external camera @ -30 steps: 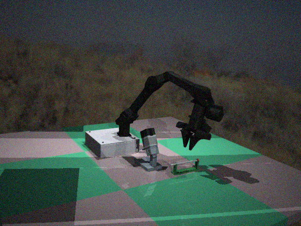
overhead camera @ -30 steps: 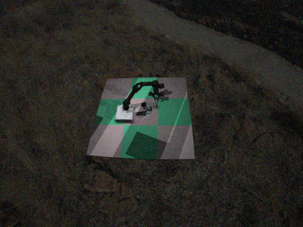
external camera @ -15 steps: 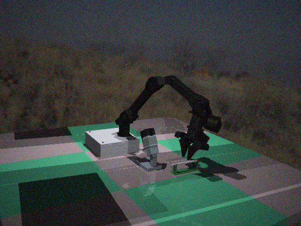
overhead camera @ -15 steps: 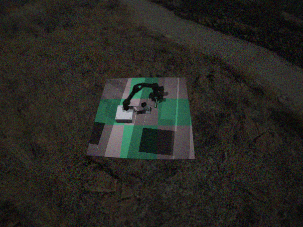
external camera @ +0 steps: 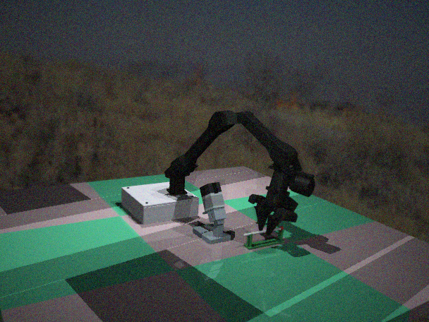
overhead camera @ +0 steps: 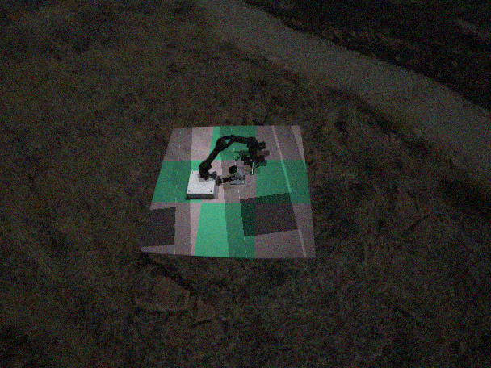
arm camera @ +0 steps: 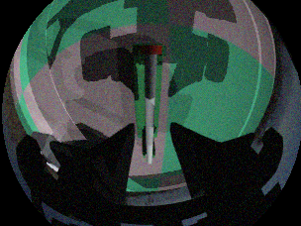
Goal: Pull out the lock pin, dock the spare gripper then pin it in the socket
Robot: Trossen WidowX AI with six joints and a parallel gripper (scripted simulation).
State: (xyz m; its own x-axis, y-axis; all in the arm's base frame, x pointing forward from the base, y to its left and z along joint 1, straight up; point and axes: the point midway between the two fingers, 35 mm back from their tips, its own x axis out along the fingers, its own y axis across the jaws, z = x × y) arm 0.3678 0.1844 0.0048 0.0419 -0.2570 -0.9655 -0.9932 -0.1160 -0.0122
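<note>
Right now the green cradle is 2 cm below my gripper tip, 1 cm to the left of it and 1 cm behind it. Also, from my gripper tip: spare gripper: 14 cm to the right, 11 cm behind, 8 cm above; then mount socket: 13 cm to the right, 10 cm behind, 1 cm above.
</note>
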